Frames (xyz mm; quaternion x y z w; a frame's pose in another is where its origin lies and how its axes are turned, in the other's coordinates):
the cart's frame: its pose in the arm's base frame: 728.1 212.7 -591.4 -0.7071 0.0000 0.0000 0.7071
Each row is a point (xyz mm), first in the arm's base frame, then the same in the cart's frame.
Working: the arm's base frame: its pose in the cart's frame: -728.1 -591.4 -212.7 0.7071 0.0000 0.0000 0.7071

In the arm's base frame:
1: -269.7 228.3 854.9
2: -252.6 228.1 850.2
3: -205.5 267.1 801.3
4: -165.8 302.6 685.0
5: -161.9 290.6 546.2
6: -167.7 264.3 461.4
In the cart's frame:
1: -997.8 -1446.3 15.6
2: -980.7 -1441.6 15.4
3: -933.6 -1392.7 54.4
4: -893.9 -1276.4 89.9
5: -890.0 -1137.6 77.9
6: -895.8 -1052.8 51.6

